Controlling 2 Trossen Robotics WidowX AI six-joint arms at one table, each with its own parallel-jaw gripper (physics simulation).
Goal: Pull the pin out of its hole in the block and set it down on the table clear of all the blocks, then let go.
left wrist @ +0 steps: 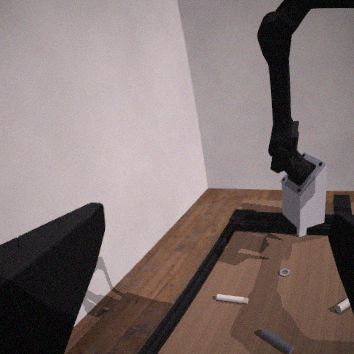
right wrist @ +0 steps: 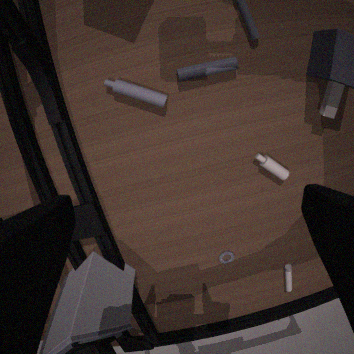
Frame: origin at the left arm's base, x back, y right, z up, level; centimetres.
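Seen in the pictures: left gripper, fingertip midpoint: [left wrist: 223, 222]; right gripper, fingertip midpoint: [right wrist: 189, 203]; right arm's base, origin of the base link: [left wrist: 301, 171] [right wrist: 84, 348].
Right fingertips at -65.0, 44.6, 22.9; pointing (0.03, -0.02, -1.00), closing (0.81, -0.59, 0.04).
Pixels of each thing's top centre, then the offset from my right fingertips to it, as dx, dy, dz. "*": a spot on its surface instead.
- dark blue-grey block, surface spot: [right wrist: 330, 56] * +18.4, -6.3, -21.5
- pale square-sided pin, middle of its top: [right wrist: 338, 93] +17.6, -11.4, -23.0
- grey stepped rod, middle of its top: [right wrist: 133, 91] -2.4, +3.3, -25.3
- white stepped peg, middle of its top: [right wrist: 273, 167] [left wrist: 348, 298] +5.4, -15.2, -25.3
- small white rod, middle of its top: [right wrist: 289, 280] [left wrist: 231, 296] -2.4, -36.0, -25.7
- ring, middle of its top: [right wrist: 226, 257] -8.0, -24.1, -26.6
In the right wrist view a dark blue-grey block [right wrist: 330, 56] is at the upper right, partly cut off by the edge. A pale square-sided pin [right wrist: 332, 99] sticks out of its lower side; its other end is hidden by the block. My right gripper [right wrist: 189, 203] is open and empty, its fingers at the left and right of the view, with the block and pin beyond the right finger. My left gripper [left wrist: 223, 222] is open and empty, facing the wall and the far table end. The block and pin do not show in the left wrist view.
Loose on the table are a grey stepped rod [right wrist: 140, 93], a dark rod [right wrist: 207, 69], another dark rod [right wrist: 246, 21], a white stepped peg [right wrist: 273, 167], a small white rod [right wrist: 288, 278] [left wrist: 232, 299] and a ring [right wrist: 220, 257]. A light grey box [left wrist: 311, 205] [right wrist: 92, 300] stands by the black frame.
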